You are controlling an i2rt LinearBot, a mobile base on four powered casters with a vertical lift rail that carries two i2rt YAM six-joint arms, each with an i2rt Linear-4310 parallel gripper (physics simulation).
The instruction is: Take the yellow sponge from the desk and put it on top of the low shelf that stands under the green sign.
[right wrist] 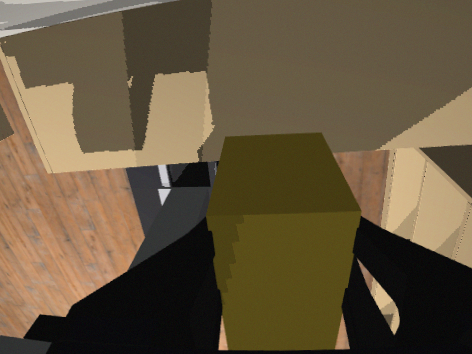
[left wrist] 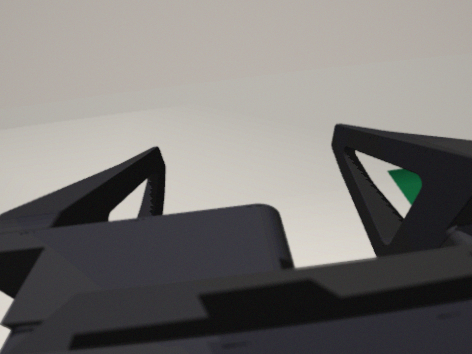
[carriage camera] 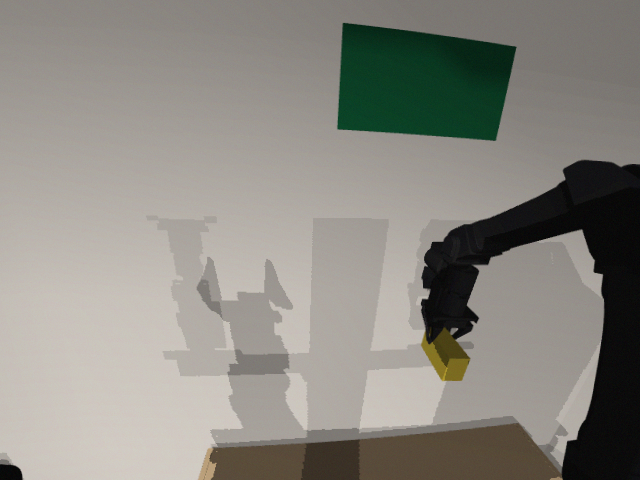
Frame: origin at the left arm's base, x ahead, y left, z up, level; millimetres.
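Where they show: left gripper, fingertip midpoint: (left wrist: 247, 145); right gripper, fingertip midpoint: (right wrist: 277, 215) (carriage camera: 437, 342).
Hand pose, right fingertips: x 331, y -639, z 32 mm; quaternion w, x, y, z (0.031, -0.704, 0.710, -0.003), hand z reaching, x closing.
Each offset is from my right fingertips to the top centre of the thing. Level surfaces: height alone.
The yellow sponge @(27 mm back, 0 mm left, 31 mm up) (carriage camera: 455, 367) (right wrist: 285, 270) is held tilted in my right gripper (carriage camera: 443, 338) (right wrist: 277, 215), one finger on each side. It hangs in the air above the low shelf's wooden top @(568 mm down) (carriage camera: 413, 454) (right wrist: 300, 75); in the right wrist view its far end overlaps the top's near edge. The green sign @(157 mm ahead, 51 mm left, 673 mm up) (carriage camera: 423, 82) (left wrist: 406, 185) is on the wall above the shelf; part of it shows through my left gripper's right finger in the left wrist view. My left gripper (left wrist: 247, 145) is open and empty, facing the pale wall.
The pale wall (carriage camera: 103, 155) stands behind the shelf and carries shadows of the robot. In the right wrist view, another light wooden unit (right wrist: 405, 195) stands at the right, plank floor @(1178 mm down) (right wrist: 65, 240) shows at the left, and dark base parts (right wrist: 172, 220) lie near the shelf's near edge.
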